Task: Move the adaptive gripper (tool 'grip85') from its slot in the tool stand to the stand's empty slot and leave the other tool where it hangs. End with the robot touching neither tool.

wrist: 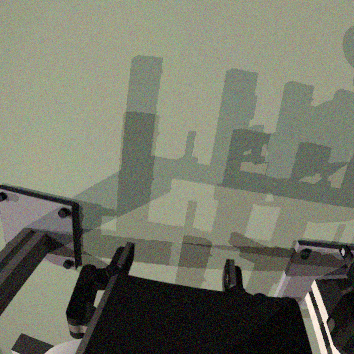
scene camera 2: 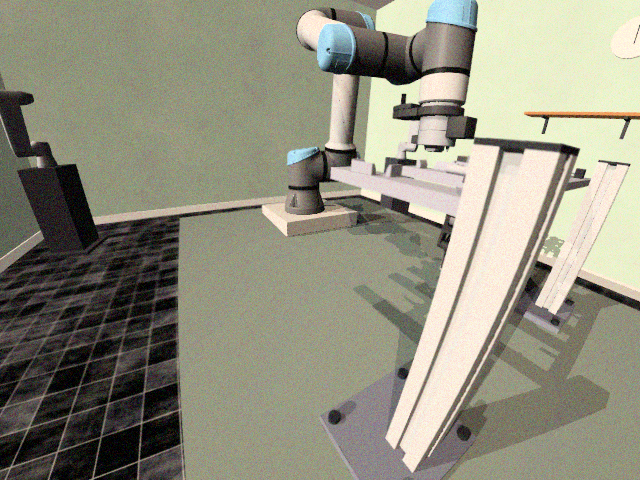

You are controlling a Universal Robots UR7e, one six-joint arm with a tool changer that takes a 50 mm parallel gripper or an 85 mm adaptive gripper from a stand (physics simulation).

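Places are measured from the arm's base along level axes (x ahead, y left, z up), in millimetres.
Pixels of known places: hand, tool point: (scene camera 2: 435, 145); arm's base, link origin: (scene camera 2: 304, 209).
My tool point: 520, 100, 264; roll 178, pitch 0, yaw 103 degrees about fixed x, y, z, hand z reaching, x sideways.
Observation:
For each thing: its top centre in the pictures, then the offset to it from my tool point, as dx, dy, dz. "spot": a spot on its surface instead.
- tool stand's rail, surface spot: (scene camera 2: 398, 188) spot: +198, -214, -32
- hanging tool, surface spot: (scene camera 2: 445, 235) spot: +105, -46, -123
- second white post, surface spot: (scene camera 2: 584, 237) spot: +164, +259, -131
In the scene view the arm's white tool changer (scene camera 2: 435, 135) is above the tool stand's rail (scene camera 2: 398, 188), and no tool shows below it. In the wrist view a black body fills the bottom middle. The adaptive gripper (wrist: 179, 265) seems to be this one: two dark fingertips stand wide apart beyond the body, with nothing visible between them. A dark part of a hanging tool (scene camera 2: 445, 235) shows below the rail, partly behind the near post; which tool it is I cannot tell. The empty slot cannot be made out.
The near white post (scene camera 2: 485, 279) hides much of the stand. A second white post (scene camera 2: 584, 237) stands farther right. Bolted foot plates (wrist: 35, 220) (wrist: 295, 280) show in the wrist view. The arm's base (scene camera 2: 305, 198) is at the back; a dark pedestal (scene camera 2: 59, 206) is at left.

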